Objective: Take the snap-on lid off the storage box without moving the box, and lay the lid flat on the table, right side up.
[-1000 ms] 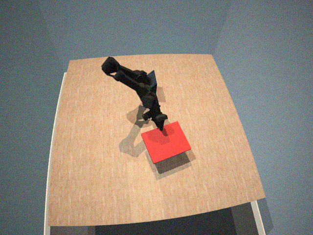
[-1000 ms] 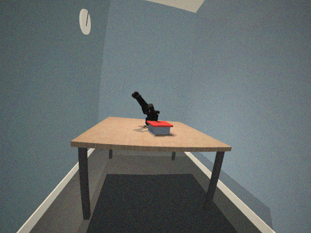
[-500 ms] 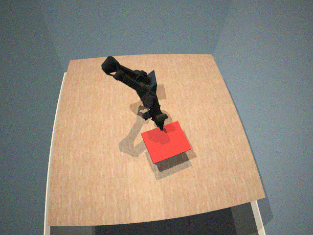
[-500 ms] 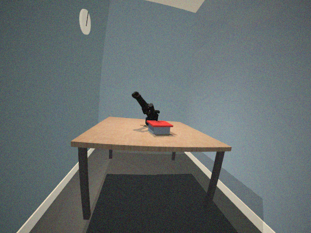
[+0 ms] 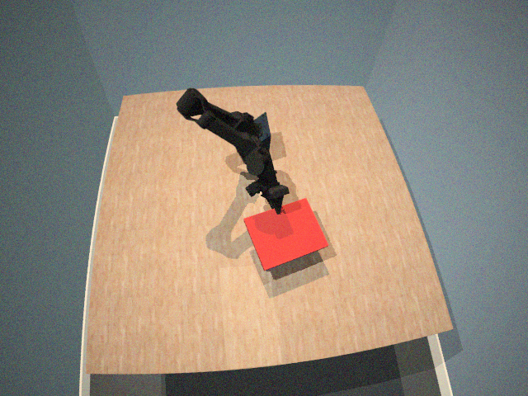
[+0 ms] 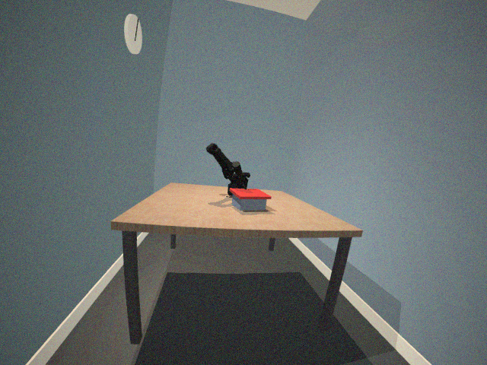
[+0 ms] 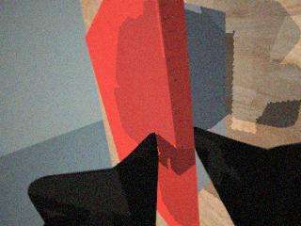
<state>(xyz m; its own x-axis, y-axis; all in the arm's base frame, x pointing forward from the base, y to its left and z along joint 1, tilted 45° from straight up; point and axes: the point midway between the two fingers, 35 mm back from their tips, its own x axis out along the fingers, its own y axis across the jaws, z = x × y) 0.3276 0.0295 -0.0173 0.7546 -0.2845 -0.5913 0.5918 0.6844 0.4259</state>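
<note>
The red lid is 7 cm ahead of my gripper tip and 2 cm to the left of it. The rest, counted from my gripper tip: grey-blue storage box: 7 cm ahead, 5 cm below, 2 cm to the left.
</note>
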